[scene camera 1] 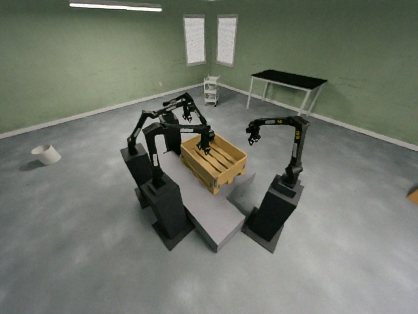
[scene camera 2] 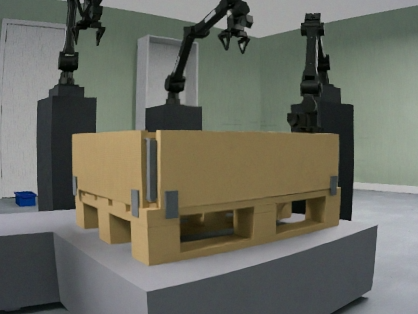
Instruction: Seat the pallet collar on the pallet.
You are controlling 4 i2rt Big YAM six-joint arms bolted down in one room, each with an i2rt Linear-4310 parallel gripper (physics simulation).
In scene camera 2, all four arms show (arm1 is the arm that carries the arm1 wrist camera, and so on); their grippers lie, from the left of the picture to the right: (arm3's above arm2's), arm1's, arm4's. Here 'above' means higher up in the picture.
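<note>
The tan pallet collar (scene camera 1: pixel 233 167) (scene camera 2: pixel 245 167) lies on the wooden pallet (scene camera 2: pixel 264 220). Its grey corner brackets overlap the pallet's upper edge; a thin dark line runs along part of the seam. In scene camera 2, arm1's gripper (scene camera 2: pixel 234 44) is open above and behind the collar. Arm2's gripper (scene camera 2: pixel 88 39) looks open at top left; arm3's overlaps it or is cut off. Arm4's gripper (scene camera 2: pixel 303 121) hangs behind the collar's front wall, fingers hidden. In scene camera 1, the right arm's gripper (scene camera 1: pixel 252 141) is open beside the collar; the front-left arm's gripper (scene camera 1: pixel 204 148) hangs over the collar.
The pallet stands on a low grey platform (scene camera 1: pixel 212 215) (scene camera 2: pixel 210 280). Dark pedestals (scene camera 1: pixel 167 210) (scene camera 1: pixel 270 212) (scene camera 2: pixel 172 117) carry the arms. A black-topped table (scene camera 1: pixel 289 79), a white trolley (scene camera 1: pixel 211 88) and a white bin (scene camera 1: pixel 48 155) stand farther off. A blue box (scene camera 2: pixel 25 199) lies at the left.
</note>
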